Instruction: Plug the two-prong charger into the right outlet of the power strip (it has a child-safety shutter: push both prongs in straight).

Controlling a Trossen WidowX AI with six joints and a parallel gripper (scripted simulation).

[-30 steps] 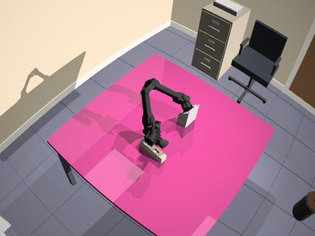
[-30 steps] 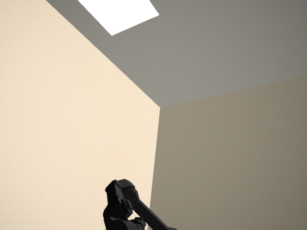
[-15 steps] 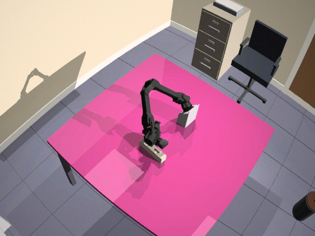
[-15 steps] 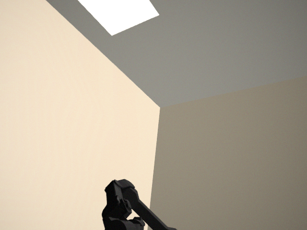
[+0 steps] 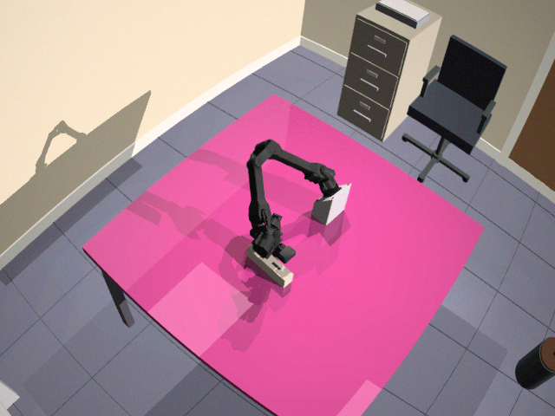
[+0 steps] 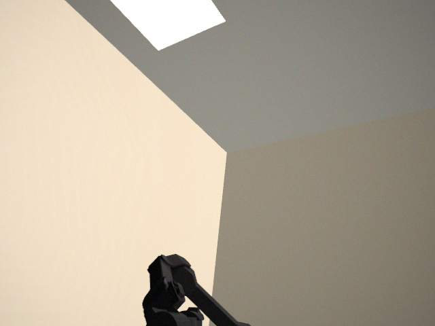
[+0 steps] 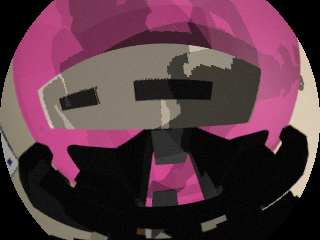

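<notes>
My gripper tip is 20 mm short of the dark grey charger and 10 mm below it.
</notes>
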